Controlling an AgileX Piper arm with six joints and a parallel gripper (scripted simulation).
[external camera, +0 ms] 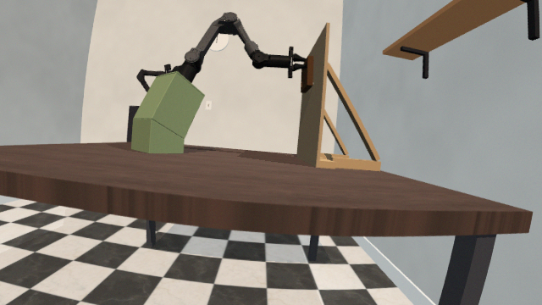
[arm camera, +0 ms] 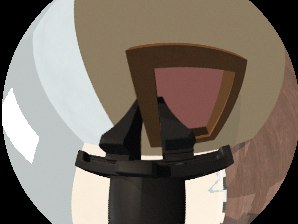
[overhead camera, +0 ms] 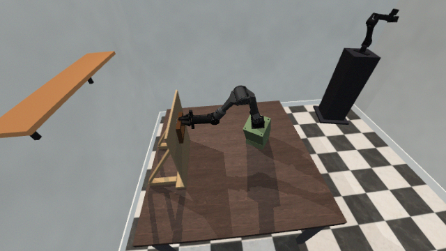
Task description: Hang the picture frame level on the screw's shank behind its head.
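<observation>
Right now the brown picture frame is 10 mm ahead of my hand, 10 mm to the left of it and 60 mm below it.
</observation>
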